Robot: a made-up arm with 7 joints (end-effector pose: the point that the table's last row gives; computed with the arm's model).
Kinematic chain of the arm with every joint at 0, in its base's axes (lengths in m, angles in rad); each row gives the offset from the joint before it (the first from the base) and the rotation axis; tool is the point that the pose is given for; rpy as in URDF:
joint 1: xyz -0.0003 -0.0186 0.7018 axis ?
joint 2: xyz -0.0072 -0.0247 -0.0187 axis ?
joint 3: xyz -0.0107 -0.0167 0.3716 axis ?
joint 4: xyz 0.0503 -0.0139 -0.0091 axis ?
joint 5: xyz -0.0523 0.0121 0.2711 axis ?
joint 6: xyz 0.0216 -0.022 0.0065 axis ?
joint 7: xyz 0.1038 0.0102 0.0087 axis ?
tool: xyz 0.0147 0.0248 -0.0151 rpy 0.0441 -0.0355 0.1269
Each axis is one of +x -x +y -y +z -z.
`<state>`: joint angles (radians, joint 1 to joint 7).
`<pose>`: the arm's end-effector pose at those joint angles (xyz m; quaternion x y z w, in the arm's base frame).
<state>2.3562 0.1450 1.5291 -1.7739 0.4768 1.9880 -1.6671</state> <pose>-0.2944 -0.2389 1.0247 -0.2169 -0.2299 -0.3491 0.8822</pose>
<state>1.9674 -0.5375 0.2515 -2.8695 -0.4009 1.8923 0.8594</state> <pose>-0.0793 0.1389 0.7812 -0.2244 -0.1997 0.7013 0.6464</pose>
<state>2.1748 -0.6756 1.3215 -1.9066 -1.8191 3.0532 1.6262</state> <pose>-0.1355 -0.3878 0.9115 -0.6351 0.2593 -0.6045 0.4050</pose>
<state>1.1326 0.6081 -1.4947 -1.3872 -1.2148 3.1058 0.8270</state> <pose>0.4759 0.1738 1.0372 -0.4707 -0.5695 0.2848 0.6108</pose>
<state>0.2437 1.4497 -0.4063 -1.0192 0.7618 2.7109 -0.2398</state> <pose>0.6777 -0.0439 0.5427 0.0140 -0.1955 -0.0107 0.9805</pose>
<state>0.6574 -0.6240 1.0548 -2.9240 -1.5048 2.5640 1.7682</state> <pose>-0.1162 0.1205 0.7309 -0.1027 -0.5540 0.5613 0.6062</pose>
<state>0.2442 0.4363 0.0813 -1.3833 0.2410 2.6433 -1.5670</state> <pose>0.5063 0.0842 1.0096 -0.1415 -0.3703 0.7348 0.5504</pose>
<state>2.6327 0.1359 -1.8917 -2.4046 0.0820 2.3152 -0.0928</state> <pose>0.2869 0.2795 0.8596 -0.0116 0.0052 0.4344 0.9007</pose>
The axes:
joint 1: +z
joint 2: +y
joint 3: +z
joint 4: -y
joint 5: +z
joint 6: -y
joint 7: -z

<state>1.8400 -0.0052 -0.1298 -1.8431 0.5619 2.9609 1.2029</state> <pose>0.0641 0.3623 1.0941 0.5559 0.0805 0.0480 0.8259</pose>
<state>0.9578 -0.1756 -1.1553 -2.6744 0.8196 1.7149 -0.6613</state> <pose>0.2856 -0.0994 0.7528 0.5622 0.1618 0.0412 0.8100</pose>
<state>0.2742 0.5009 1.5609 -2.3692 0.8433 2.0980 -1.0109</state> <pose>-0.0199 0.3011 0.8217 0.4607 0.3679 0.7588 0.2766</pose>
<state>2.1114 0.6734 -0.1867 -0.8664 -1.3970 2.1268 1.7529</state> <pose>-0.2724 0.5588 1.0426 0.3763 -0.6038 0.2986 0.6362</pose>
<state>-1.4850 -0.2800 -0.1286 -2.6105 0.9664 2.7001 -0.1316</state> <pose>-0.1196 -0.2673 0.8901 0.0410 -0.3493 -0.8305 0.4320</pose>
